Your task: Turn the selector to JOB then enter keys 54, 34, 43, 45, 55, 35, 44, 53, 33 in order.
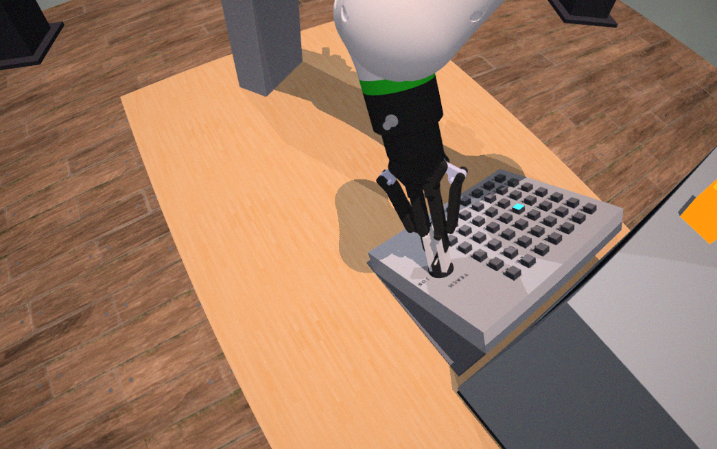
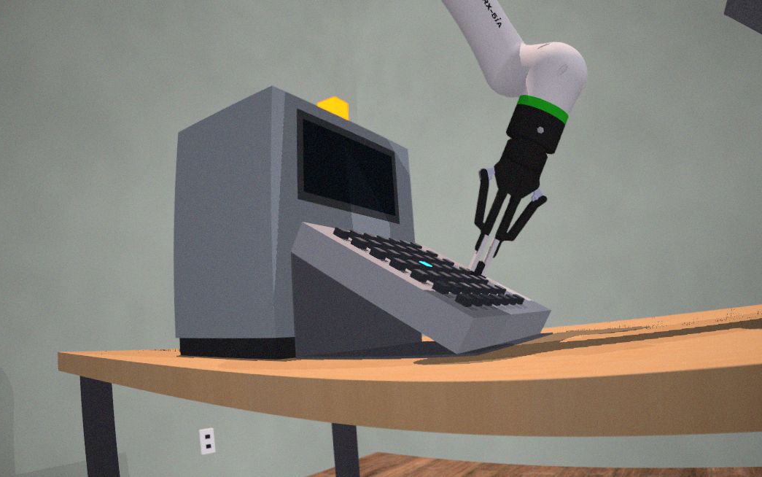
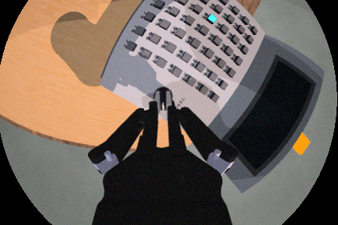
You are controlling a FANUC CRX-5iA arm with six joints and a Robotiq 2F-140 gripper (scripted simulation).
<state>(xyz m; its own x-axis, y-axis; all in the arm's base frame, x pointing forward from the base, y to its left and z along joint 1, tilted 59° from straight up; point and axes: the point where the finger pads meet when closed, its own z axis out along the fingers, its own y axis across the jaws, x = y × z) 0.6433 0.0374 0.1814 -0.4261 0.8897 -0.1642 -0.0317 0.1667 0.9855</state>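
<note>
My gripper is now 2 cm short of the black selector knob and 2 cm above it. The rest, counted from my hand: grey keypad panel 12 cm to the left, 7 cm below, 2 cm behind; then key 17 cm to the left, 9 cm behind, 3 cm below.
</note>
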